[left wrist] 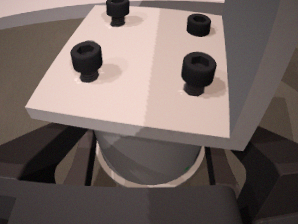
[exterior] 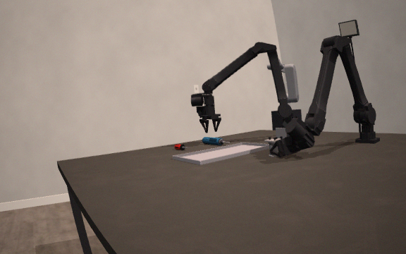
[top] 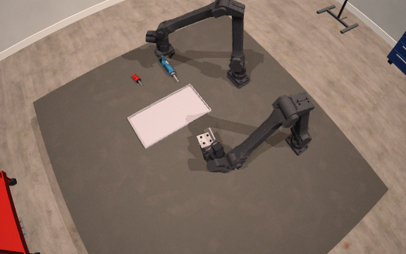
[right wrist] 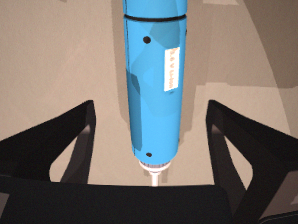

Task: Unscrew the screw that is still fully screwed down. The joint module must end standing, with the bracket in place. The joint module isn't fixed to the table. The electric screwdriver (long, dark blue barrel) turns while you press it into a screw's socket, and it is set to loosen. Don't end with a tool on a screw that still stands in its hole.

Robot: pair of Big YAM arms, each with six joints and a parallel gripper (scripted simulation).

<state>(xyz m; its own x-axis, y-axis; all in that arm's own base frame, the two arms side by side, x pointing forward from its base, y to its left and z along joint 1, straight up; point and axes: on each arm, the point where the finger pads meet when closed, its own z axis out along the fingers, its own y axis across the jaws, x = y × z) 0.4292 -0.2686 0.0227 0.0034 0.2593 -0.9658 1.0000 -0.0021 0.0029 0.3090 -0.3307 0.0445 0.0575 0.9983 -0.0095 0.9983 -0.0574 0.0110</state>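
Right now my left hand is 5 cm below the white bracket plate. The rest, counted from my left hand: red tool (58 cm to the right, 9 cm ahead, 1 cm below); then flat white tray (26 cm to the right, 6 cm ahead, 2 cm below).
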